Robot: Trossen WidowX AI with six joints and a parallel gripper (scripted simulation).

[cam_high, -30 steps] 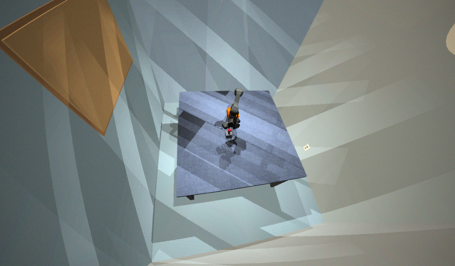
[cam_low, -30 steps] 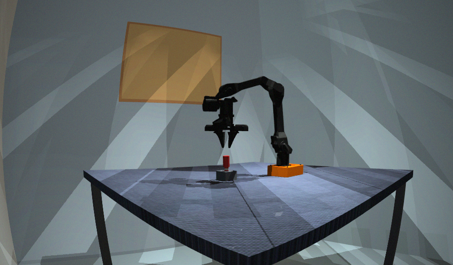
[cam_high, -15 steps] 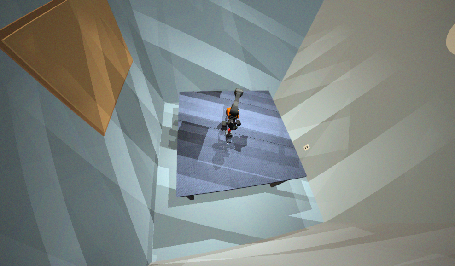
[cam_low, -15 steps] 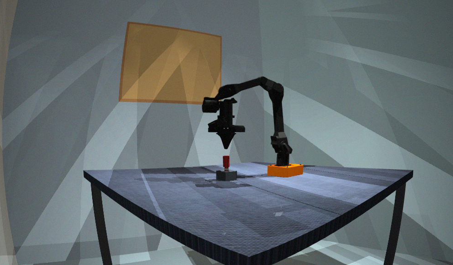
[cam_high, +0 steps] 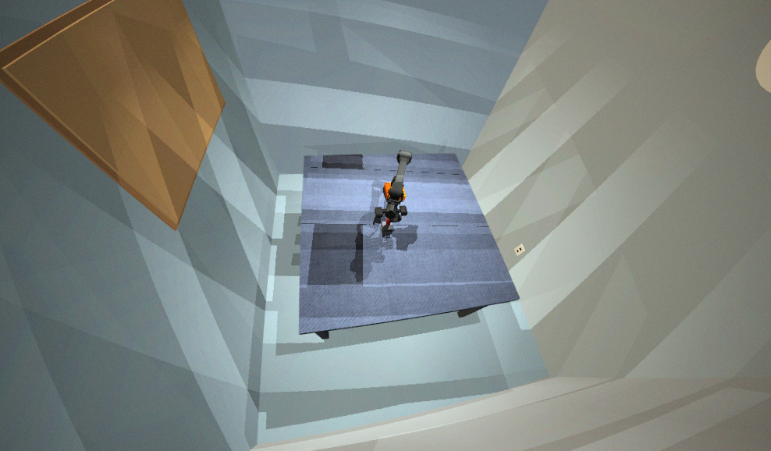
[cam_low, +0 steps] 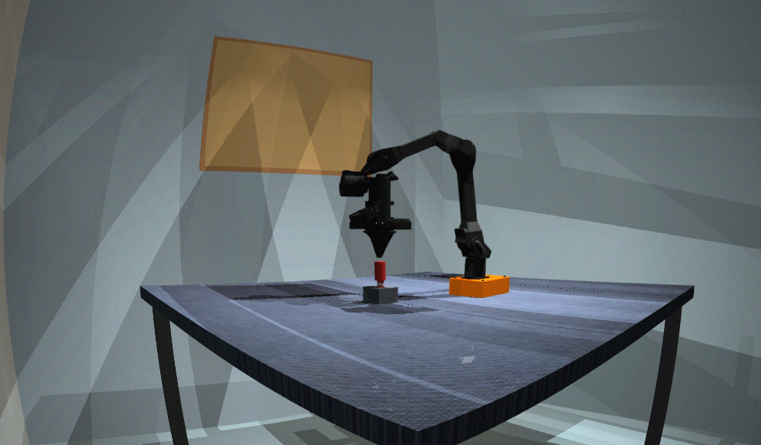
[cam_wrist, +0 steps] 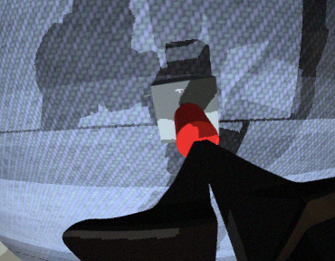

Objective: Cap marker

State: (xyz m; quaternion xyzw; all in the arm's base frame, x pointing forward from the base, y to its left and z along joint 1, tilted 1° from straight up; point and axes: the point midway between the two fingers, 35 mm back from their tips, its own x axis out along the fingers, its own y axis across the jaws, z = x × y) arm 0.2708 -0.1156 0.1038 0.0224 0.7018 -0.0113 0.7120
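Now: the red marker cap 30 mm below my gripper tip. From my gripper tip the other things lie so: dark holder block: 100 mm below.
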